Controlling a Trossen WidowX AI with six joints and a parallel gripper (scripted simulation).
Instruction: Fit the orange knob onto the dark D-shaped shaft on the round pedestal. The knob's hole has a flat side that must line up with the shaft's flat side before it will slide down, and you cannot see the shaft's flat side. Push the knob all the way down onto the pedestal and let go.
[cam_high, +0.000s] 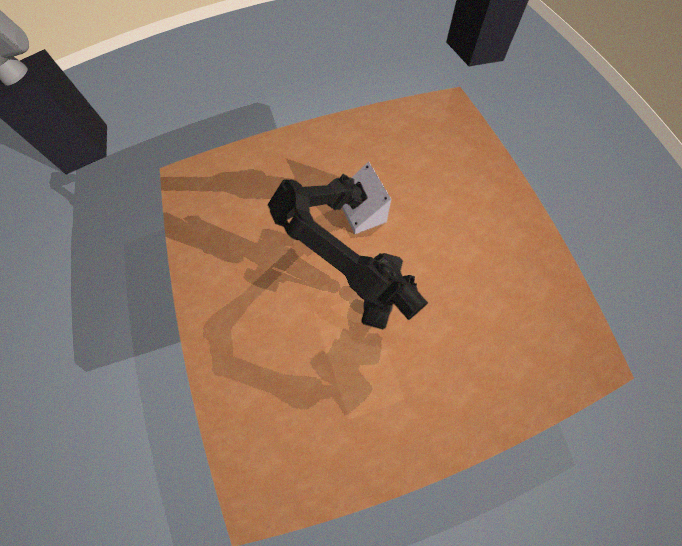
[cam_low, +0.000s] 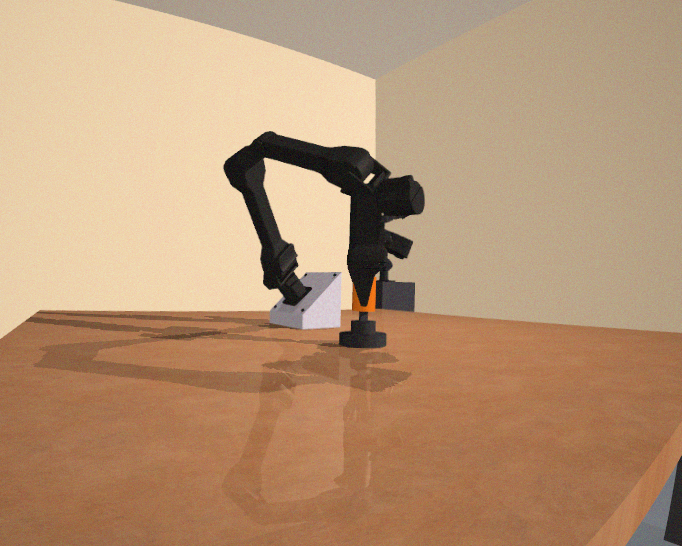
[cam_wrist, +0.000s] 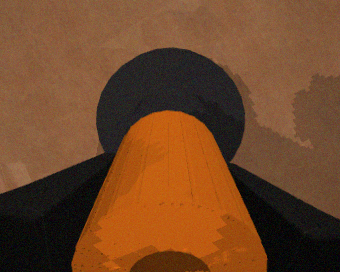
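The orange knob lies 2 cm above my gripper tip. Also, from my gripper tip: dark round pedestal 4 cm below.
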